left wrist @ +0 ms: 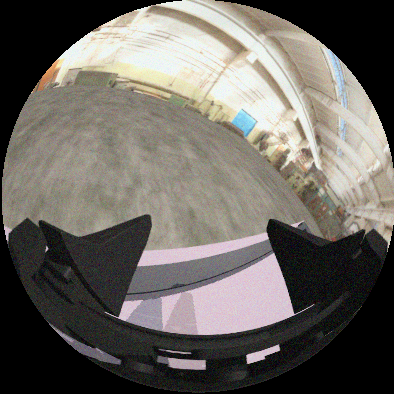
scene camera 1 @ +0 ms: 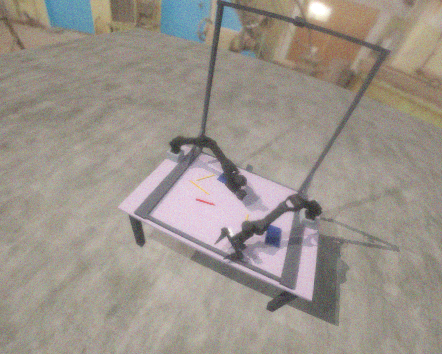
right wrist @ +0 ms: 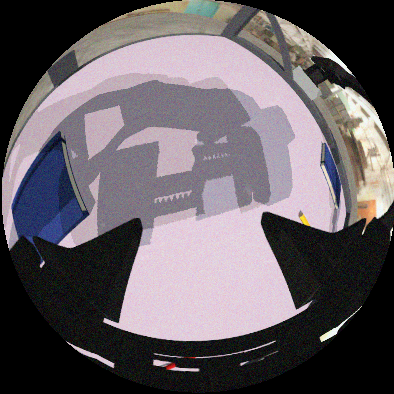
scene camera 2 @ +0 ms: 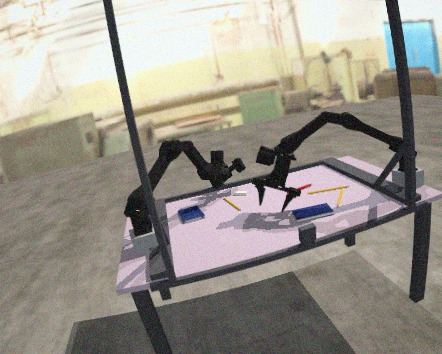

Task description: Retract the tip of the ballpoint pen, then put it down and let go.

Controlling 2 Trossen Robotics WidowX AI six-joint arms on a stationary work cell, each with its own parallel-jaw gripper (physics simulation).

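Pixels of known places: left gripper, between the fingertips: [left wrist: 211, 223] [scene camera 1: 218, 251] [scene camera 2: 234, 173]; right gripper, between the fingertips: [right wrist: 202, 222] [scene camera 2: 270, 208]; left arm's base, origin of its link: [scene camera 1: 309, 215] [right wrist: 309, 77] [scene camera 2: 142, 231]; right arm's base, origin of its link: [scene camera 1: 175, 150].
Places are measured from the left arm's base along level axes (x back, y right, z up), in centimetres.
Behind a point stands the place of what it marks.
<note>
The pen, a thin red stick [scene camera 1: 205, 202] @(x -68.7, y -9.8, z -6.2 cm) [scene camera 2: 304, 187] @(x -71.5, y -8.8, z -6.4 cm), lies on the pale pink table [scene camera 1: 170, 185] @(x -94.9, y -5.6, z -5.3 cm). A small red bit of it [right wrist: 171, 366] @(x -71.3, y -9.0, z -5.9 cm) shows at the bottom of the right wrist view. Whether its tip is out is too small to tell. My right gripper [scene camera 2: 271, 207] @(x -48.6, y 2.8, z -5.6 cm) [right wrist: 202, 222] @(x -48.6, y 2.8, z -5.6 cm) is open and empty, pointing down above the table, to the left of the pen in scene camera 2. My left gripper [scene camera 1: 225, 248] @(x -52.1, y -42.6, z -1.2 cm) [left wrist: 211, 223] @(x -52.1, y -42.6, z -1.2 cm) is open and empty, over the table's long edge, away from the pen; the pen does not show in the left wrist view.
Yellow pencils [scene camera 1: 199, 187] @(x -76.4, y 1.2, z -6.2 cm) [scene camera 2: 327, 190] @(x -76.5, y 1.9, z -6.7 cm) [scene camera 2: 340, 196] @(x -75.4, y 12.5, z -6.3 cm) lie near the pen. Another pencil [scene camera 2: 231, 203] @(x -39.9, y -17.7, z -6.5 cm) [right wrist: 304, 218] @(x -40.1, y -9.6, z -6.3 cm) lies between a small blue book [scene camera 1: 273, 235] @(x -22.0, y -19.4, z -5.8 cm) [scene camera 2: 191, 214] @(x -21.8, y -17.1, z -5.7 cm) and a white block [scene camera 2: 240, 193] @(x -47.4, y -25.3, z -6.1 cm). A larger blue book [scene camera 2: 312, 211] @(x -58.7, y 16.8, z -5.8 cm) [right wrist: 42, 190] @(x -55.9, y 15.4, z -5.8 cm) lies beside my right gripper.
</note>
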